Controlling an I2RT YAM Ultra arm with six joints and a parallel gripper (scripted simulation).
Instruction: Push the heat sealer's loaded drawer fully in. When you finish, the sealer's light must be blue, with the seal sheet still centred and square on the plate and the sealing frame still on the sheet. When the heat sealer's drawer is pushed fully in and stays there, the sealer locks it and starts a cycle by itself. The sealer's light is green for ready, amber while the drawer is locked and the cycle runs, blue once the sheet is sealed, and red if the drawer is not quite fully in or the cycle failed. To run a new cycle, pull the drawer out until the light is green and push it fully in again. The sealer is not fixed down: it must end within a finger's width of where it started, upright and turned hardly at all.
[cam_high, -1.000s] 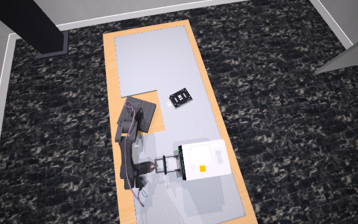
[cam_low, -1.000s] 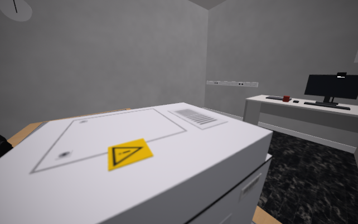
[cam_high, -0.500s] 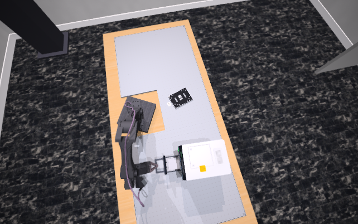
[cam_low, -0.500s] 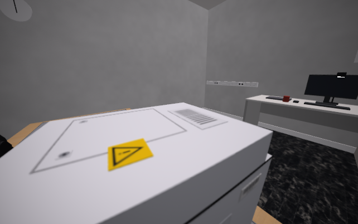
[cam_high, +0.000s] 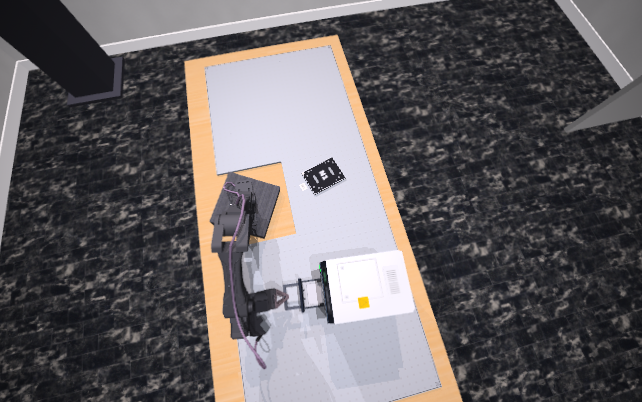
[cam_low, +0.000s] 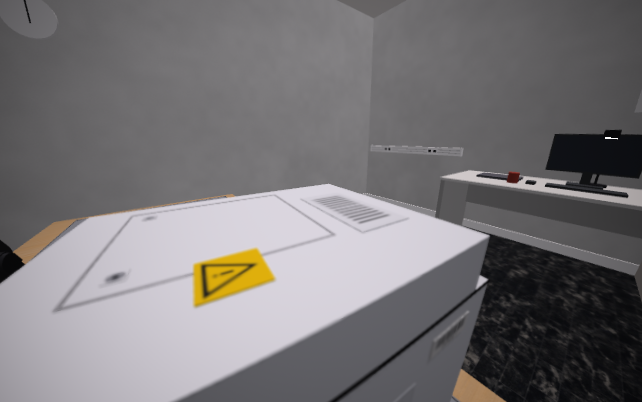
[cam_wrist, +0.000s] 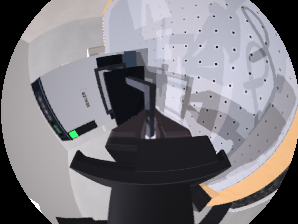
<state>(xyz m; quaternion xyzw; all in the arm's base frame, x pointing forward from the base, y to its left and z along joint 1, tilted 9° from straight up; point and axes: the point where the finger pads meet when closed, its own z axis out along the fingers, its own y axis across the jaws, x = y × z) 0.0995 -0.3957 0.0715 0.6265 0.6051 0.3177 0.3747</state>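
Right now the sealer drawer is 120 mm ahead of my hand, 10 mm to the right of it and 10 mm below it.
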